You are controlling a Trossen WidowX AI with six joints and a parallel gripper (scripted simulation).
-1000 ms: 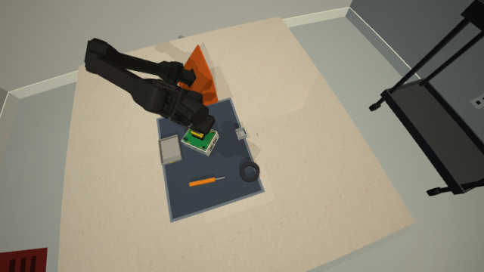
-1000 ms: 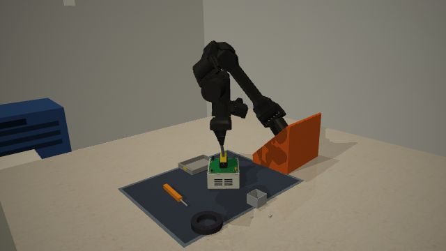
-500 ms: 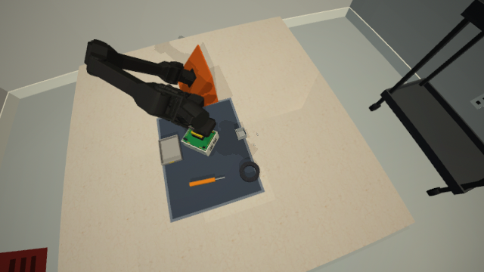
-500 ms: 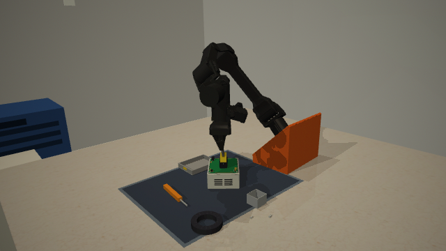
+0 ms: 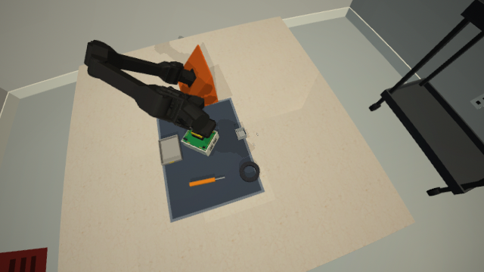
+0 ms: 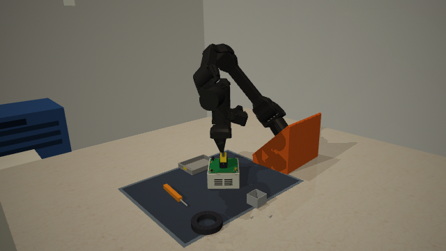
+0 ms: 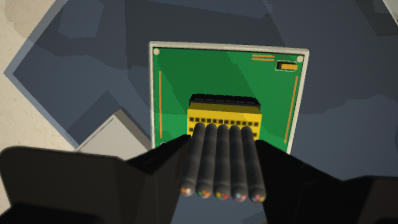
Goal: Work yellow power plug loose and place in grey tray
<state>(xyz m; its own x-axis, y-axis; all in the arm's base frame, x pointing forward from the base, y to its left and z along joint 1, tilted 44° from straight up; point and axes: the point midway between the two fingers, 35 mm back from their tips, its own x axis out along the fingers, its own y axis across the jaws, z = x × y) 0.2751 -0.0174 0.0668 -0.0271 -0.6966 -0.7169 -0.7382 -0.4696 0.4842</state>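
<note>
Right now the yellow power plug is 2 cm below my gripper tip. The rest, counted from my gripper tip: dark mat 11 cm below, 5 cm ahead.
</note>
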